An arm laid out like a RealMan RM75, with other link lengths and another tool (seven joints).
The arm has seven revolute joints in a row. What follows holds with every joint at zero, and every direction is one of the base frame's. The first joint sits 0.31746 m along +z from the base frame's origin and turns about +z. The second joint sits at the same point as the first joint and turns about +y. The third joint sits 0.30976 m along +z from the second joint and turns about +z. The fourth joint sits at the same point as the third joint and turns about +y. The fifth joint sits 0.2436 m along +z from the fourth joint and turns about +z. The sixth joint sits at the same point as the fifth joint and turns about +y. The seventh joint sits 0.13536 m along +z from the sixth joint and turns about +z. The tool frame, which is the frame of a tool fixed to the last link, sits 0.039 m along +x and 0.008 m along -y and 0.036 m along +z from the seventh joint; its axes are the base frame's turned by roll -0.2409, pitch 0 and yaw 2.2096 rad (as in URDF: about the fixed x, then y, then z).
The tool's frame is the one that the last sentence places.
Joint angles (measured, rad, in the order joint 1, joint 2, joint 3, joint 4, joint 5, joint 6, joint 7), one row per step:
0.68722 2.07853 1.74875 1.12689 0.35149 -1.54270 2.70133
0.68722 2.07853 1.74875 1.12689 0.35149 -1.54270 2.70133
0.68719 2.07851 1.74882 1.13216 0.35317 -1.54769 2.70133
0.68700 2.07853 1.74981 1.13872 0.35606 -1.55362 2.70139
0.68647 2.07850 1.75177 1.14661 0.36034 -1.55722 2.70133
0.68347 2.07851 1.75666 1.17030 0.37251 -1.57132 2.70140
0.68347 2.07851 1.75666 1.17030 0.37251 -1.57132 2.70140
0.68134 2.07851 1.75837 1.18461 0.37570 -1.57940 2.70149
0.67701 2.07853 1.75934 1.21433 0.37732 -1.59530 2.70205
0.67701 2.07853 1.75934 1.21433 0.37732 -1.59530 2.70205
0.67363 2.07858 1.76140 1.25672 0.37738 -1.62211 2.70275
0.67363 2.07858 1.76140 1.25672 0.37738 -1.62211 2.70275
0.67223 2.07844 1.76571 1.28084 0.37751 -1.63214 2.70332
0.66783 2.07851 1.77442 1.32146 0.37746 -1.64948 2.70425
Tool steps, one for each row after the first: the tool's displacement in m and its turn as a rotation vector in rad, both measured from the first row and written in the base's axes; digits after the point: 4 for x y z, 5 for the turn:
0.0000 0.0000 0.0000 0.00000 0.00000 0.00000
-0.0012 -0.0002 0.0005 -0.00148 0.00149 0.00120
-0.0028 -0.0005 0.0011 -0.00269 0.00472 0.00220
-0.0046 -0.0002 0.0016 -0.00123 0.01047 0.00504
-0.0095 -0.0007 0.0035 0.00011 0.02578 0.01065
-0.0095 -0.0007 0.0035 0.00011 0.02578 0.01065
-0.0119 -0.0009 0.0050 0.00135 0.03031 0.01485
-0.0164 -0.0014 0.0085 0.00421 0.03354 0.02543
-0.0164 -0.0014 0.0085 0.00421 0.03354 0.02543
-0.0235 -0.0021 0.0140 0.00619 0.03508 0.04058
-0.0235 -0.0021 0.0140 0.00619 0.03508 0.04058
-0.0276 -0.0014 0.0175 0.01369 0.03858 0.05135
-0.0336 -0.0012 0.0235 0.02708 0.04473 0.06647

